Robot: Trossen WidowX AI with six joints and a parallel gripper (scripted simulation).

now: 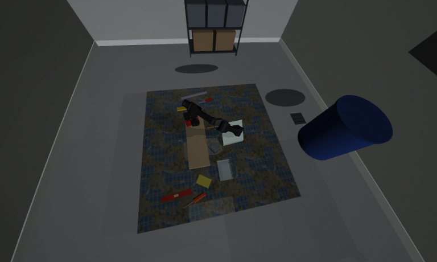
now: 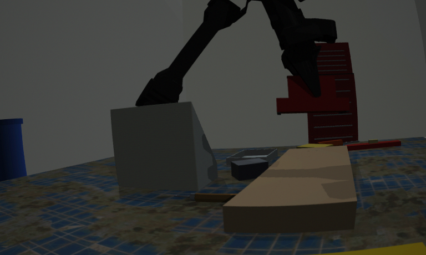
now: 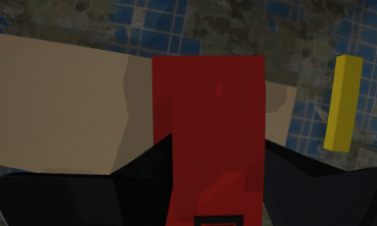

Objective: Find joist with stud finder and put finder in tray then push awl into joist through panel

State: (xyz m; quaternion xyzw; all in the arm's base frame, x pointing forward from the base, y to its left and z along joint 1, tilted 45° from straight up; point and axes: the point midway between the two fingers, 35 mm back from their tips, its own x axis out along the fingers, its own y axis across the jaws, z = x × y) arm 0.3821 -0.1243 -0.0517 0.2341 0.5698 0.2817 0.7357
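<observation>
The red stud finder is 2 cm behind my gripper tip and 2 cm above it. The rest, counted from my gripper tip: yellow bar: 5 cm ahead, 26 cm to the right, 16 cm below; then grey block: 18 cm behind, 23 cm to the left, 15 cm below; then awl: 22 cm behind, 1 cm to the left, 16 cm below.
</observation>
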